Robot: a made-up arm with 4 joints.
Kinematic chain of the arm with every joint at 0, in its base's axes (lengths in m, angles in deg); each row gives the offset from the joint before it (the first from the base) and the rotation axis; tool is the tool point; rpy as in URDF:
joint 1: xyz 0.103 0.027 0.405 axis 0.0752 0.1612 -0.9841
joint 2: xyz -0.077 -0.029 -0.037 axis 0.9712 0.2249 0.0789
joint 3: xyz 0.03 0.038 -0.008 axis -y
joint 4: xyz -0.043 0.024 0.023 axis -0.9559 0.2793 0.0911
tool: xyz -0.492 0.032 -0.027 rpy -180 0 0
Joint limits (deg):
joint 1: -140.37..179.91
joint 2: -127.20..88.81
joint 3: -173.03..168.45
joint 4: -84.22..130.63
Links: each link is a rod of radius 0.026 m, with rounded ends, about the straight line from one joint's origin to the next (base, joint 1, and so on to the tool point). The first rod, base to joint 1, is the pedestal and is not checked.
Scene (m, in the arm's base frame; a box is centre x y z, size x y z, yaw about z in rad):
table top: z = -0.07
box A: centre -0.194 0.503 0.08 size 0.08 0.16 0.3 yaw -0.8
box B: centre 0.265 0.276 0 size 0.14 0.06 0.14 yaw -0.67
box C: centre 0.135 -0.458 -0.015 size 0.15 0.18 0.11 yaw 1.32
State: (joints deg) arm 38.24 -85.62 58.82 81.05
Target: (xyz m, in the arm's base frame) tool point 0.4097 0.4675 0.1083
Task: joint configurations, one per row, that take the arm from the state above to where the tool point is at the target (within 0.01 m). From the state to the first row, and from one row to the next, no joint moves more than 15 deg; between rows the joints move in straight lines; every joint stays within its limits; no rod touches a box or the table.
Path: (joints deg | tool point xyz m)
1: 44.41 -72.05 60.90 80.69 | -0.4302 0.0224 0.0992
2: 50.58 -58.48 62.98 80.34 | -0.3889 0.1263 0.0480
3: 56.75 -44.91 65.05 79.98 | -0.3232 0.2308 0.0097
4: 62.92 -31.34 67.13 79.63 | -0.2331 0.3277 -0.0132
5: 69.09 -17.77 69.21 79.27 | -0.1214 0.4092 -0.0185
6: 75.26 -4.20 71.29 78.92 | 0.0067 0.4678 -0.0050
7: 81.43 9.37 73.37 78.56 | 0.1437 0.4982 0.0273
8: 92.83 4.75 69.85 83.26 | 0.1978 0.5094 0.0475
9: 104.24 0.13 66.33 87.96 | 0.2621 0.5106 0.0688
10: 115.65 -4.49 62.81 92.66 | 0.3341 0.4977 0.0896
11: 127.05 -9.11 59.30 97.36 | 0.4097 0.4675 0.1083

